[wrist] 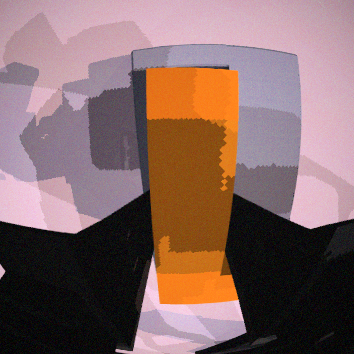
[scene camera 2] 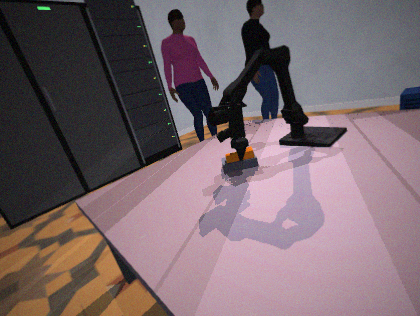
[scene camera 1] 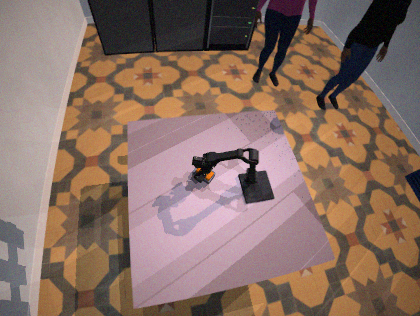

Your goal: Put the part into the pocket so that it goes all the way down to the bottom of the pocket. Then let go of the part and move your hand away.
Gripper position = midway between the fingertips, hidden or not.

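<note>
There's an orange block (wrist: 192, 113) in the grip of the gripper (wrist: 186, 195), and you'd see a grey pocket block (wrist: 269, 98) there too.
</note>
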